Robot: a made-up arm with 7 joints.
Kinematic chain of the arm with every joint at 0, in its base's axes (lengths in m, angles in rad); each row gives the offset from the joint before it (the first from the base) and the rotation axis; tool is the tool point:
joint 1: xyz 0 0.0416 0 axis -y
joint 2: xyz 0 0.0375 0 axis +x
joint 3: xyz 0 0 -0.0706 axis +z
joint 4: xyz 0 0 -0.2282 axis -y
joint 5: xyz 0 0 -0.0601 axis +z
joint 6: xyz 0 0 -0.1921 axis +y
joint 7: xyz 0 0 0 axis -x
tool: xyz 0 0 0
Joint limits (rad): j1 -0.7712..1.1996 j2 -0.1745..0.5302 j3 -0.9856..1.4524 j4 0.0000..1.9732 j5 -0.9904..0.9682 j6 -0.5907..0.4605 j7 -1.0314..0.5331
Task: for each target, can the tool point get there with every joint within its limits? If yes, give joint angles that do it. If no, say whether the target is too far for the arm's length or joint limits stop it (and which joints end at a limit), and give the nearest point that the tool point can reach.
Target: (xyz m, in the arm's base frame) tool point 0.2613 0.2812 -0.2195
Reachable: yes | joints 0.2125 0.2119 0.5927 1.5416 -0.2921 -0.4257 -0.7699
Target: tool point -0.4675 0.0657 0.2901
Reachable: no: joint limits stop it (at a limit: joint 1, joint 2, joint 3, joint 4) | nearest point -0.1455 0.2713 -0.1891 | short by 0.613 m
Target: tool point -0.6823 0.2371 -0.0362
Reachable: no: too far | nearest point -0.3663 0.2447 -0.3768 | short by 0.465 m
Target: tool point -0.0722 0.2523 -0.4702
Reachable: yes | joints -0.4519 0.1187 0.6996 0.8148 -0.2580 -0.1967 -0.1528
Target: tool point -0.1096 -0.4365 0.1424
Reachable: no: joint limits stop it (at a limit: joint 1, joint 2, joint 3, joint 4) | nearest point 0.1988 -0.1461 0.0602 | short by 0.431 m
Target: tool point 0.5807 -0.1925 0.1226
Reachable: no: too far | nearest point 0.4493 -0.0983 0.0243 | short by 0.189 m
